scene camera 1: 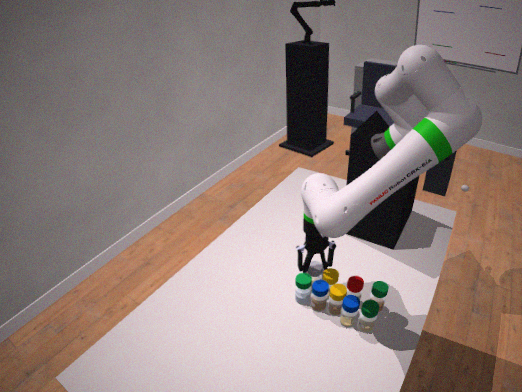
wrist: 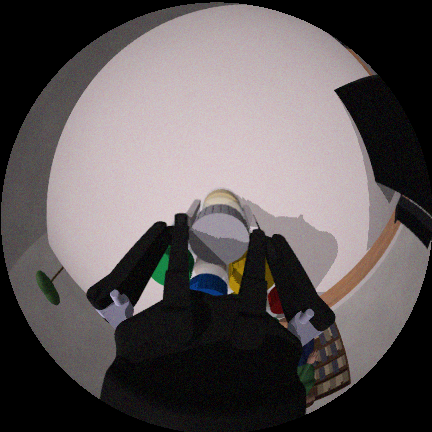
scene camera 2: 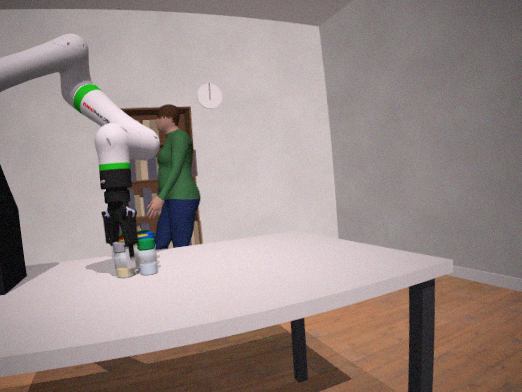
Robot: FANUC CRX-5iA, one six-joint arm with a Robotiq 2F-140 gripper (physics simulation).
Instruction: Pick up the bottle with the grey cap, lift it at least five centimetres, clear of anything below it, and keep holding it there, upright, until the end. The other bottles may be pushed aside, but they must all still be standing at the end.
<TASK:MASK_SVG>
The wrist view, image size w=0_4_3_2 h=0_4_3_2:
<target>gripper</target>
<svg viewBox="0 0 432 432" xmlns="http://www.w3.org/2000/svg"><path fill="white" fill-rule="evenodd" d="M87 289L86 297L104 320L115 329L116 355L105 372L99 398L108 405L145 422L187 432L252 431L278 425L305 415L305 386L297 375L297 366L302 353L302 346L329 327L335 320L335 314L315 291L309 277L286 239L277 233L272 234L272 237L266 236L265 232L259 228L258 223L255 221L249 205L242 204L249 243L246 249L247 252L238 294L212 295L200 290L189 289L188 234L200 206L200 199L194 199L186 213L174 214L174 225L166 225L165 221L154 222L125 253L111 272ZM265 258L287 321L287 329L266 311L267 280L265 280ZM170 245L162 299L132 315L133 306L138 301L168 245Z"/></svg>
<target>grey-capped bottle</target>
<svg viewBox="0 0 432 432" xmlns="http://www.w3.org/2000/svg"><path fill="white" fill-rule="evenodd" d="M222 186L214 187L205 194L188 234L189 245L193 253L201 260L211 264L227 264L237 260L244 254L249 243L249 235L239 199L234 191Z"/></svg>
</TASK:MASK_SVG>
